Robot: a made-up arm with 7 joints.
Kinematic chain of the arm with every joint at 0, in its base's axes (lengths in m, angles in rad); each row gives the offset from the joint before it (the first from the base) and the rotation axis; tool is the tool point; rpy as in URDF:
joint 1: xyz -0.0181 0.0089 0.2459 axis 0 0.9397 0.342
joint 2: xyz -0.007 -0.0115 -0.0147 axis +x
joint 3: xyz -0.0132 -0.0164 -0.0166 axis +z
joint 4: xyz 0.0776 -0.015 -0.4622 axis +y
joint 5: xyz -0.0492 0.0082 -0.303 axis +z
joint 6: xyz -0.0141 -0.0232 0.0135 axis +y
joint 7: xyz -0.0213 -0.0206 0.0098 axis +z
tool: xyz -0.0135 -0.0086 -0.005 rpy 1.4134 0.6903 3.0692
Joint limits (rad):
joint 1: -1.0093..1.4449
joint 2: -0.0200..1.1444
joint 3: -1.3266..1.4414
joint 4: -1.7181..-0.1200
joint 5: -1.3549..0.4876
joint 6: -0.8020..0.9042
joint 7: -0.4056..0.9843
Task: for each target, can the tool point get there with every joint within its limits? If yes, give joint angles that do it. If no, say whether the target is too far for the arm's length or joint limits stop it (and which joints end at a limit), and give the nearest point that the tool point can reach.
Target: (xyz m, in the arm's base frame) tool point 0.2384 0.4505 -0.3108
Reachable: yes | joints -0.0815 0.7053 0.3531 -0.7271 0.3179 0.5624 0.5274
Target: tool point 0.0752 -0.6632 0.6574
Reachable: no: joint limits stop it (at a limit: joint 1, joint 2, joint 4, joint 5, joint 6) | nearest point 0.4356 -0.4256 0.1296 | short by 0.682 m
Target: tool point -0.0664 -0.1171 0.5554
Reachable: no: joint limits stop it (at a limit: joint 1, joint 2, joint 4, joint 5, joint 6, joint 7) | nearest point 0.3149 0.3940 0.5135 | short by 0.639 m
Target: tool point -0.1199 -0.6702 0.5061
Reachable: no: joint limits stop it (at a limit: joint 1, joint 2, joint 3, joint 4, joint 5, joint 6, joint 7) | nearest point -0.3302 -0.5128 0.0142 | short by 0.558 m
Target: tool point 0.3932 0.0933 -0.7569
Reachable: no: too far | nearest point 0.2970 0.0706 -0.5234 | short by 0.254 m
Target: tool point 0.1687 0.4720 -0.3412
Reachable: yes | joints -0.0435 0.8175 -0.2906 -0.8012 -0.5570 0.5439 -0.2155
